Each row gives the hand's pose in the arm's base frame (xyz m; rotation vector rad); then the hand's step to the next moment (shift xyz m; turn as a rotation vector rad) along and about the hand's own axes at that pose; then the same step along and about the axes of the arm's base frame.
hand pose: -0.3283 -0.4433 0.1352 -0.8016 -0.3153 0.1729
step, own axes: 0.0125 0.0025 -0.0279 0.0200 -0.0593 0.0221
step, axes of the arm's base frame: 0.0212 -0.0138 -0.0174 0.0132 -0.0203 0.0618
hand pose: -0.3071 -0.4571 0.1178 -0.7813 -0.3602 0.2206
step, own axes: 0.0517 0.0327 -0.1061 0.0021 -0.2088 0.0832
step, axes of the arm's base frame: 0.0873 -0.0291 -0.0808 -0.0182 -0.0900 0.2052
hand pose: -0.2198 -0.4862 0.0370 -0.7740 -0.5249 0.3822
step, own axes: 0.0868 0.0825 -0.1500 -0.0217 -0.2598 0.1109
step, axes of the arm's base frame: 0.1453 0.0148 -0.1245 -0.0465 -0.1202 0.2523
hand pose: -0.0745 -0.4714 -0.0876 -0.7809 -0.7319 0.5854
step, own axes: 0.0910 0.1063 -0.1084 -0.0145 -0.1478 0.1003
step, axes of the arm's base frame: 0.1176 0.0809 -0.1047 -0.0563 -0.0546 0.1612
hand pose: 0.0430 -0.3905 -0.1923 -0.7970 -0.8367 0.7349
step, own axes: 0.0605 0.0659 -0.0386 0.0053 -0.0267 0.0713
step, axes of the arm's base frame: 0.0453 0.0700 -0.0504 -0.0516 0.0129 0.0548
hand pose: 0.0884 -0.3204 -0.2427 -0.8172 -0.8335 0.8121
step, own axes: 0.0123 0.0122 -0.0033 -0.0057 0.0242 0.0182
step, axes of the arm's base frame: 0.0047 0.0149 -0.0081 -0.0248 0.0110 -0.0146
